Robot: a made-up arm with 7 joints. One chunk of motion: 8 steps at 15 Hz.
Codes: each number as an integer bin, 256 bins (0 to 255) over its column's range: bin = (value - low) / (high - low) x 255, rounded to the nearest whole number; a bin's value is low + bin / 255 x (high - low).
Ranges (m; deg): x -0.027..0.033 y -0.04..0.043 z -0.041..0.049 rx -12.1..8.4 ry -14..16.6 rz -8.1..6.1
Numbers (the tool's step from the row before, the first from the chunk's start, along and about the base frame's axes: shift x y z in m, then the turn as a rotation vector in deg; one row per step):
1: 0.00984 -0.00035 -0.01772 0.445 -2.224 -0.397
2: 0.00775 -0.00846 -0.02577 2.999 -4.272 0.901
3: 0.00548 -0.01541 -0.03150 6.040 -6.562 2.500
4: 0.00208 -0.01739 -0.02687 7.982 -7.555 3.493
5: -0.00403 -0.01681 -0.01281 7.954 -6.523 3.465
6: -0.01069 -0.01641 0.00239 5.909 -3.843 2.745
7: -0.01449 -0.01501 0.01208 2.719 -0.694 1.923
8: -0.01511 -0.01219 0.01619 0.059 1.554 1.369
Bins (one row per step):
1: 157 122 66 156 98 138
2: 148 97 43 188 81 162
3: 138 76 27 226 62 190
4: 124 69 40 250 54 208
5: 98 71 80 249 62 208
6: 69 72 123 224 85 195
7: 53 77 150 184 111 180
8: 51 85 162 151 130 170

